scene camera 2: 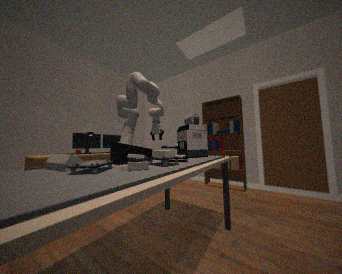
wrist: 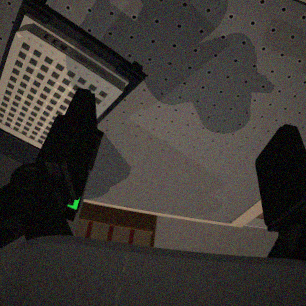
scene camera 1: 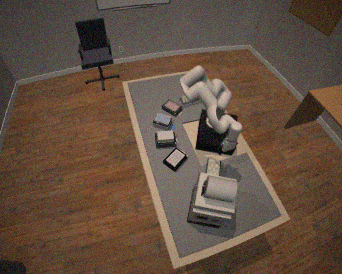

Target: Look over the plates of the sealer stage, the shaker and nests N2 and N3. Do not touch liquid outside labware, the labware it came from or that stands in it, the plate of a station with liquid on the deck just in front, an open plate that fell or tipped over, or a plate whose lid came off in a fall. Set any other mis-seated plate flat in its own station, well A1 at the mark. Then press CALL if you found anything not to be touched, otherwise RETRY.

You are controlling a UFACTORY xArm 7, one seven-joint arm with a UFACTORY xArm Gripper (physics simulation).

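Seen in the pictures: gripper, fingertip midpoint: (scene camera 2: 156, 140) (wrist: 185, 127) (scene camera 1: 224, 152); arm's base, link origin: (scene camera 2: 125, 144).
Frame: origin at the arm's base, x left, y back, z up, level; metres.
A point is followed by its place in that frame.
Note:
My gripper (scene camera 2: 157, 136) {x 0.324, y -0.007, z 0.043 m} (wrist: 185, 127) {x 0.324, y -0.007, z 0.043 m} is open, with nothing between its fingers, above the table on the robot side of the sealer stage. A pale many-well plate (wrist: 37, 92) {x 0.393, y -0.101, z -0.011 m} (scene camera 1: 213, 167) {x 0.409, y -0.098, z -0.010 m} lies on the dark sealer stage (wrist: 134, 75) {x 0.358, y -0.033, z -0.024 m}; the left finger covers part of it in the wrist view. In scene camera 1, a pale plate (scene camera 1: 175, 158) {x 0.266, y -0.347, z -0.090 m} lies on a black base, a whitish plate (scene camera 1: 165, 136) {x 0.083, y -0.407, z -0.049 m} on a dark station, a bluish plate (scene camera 1: 162, 119) {x -0.111, y -0.414, z -0.066 m} beyond it, and a reddish plate (scene camera 1: 172, 106) {x -0.283, y -0.307, z -0.088 m} farthest. Station labels, well A1, exact seating and any liquid cannot be made out.
The white sealer (scene camera 1: 215, 197) {x 0.715, y -0.224, z 0.275 m} (scene camera 2: 193, 140) {x 0.575, y -0.268, z 0.032 m} stands beyond the stage; its green light (wrist: 74, 204) (scene camera 2: 178, 144) shows. The black robot base (scene camera 1: 207, 135) {x 0.115, y -0.075, z -0.028 m} stands across from the row of plates. A low whitish block (scene camera 2: 138, 165) {x -0.146, y -0.478, z -0.111 m} and a sloped pale box (scene camera 2: 64, 161) {x -0.403, y -0.203, z -0.088 m} stand on the table.

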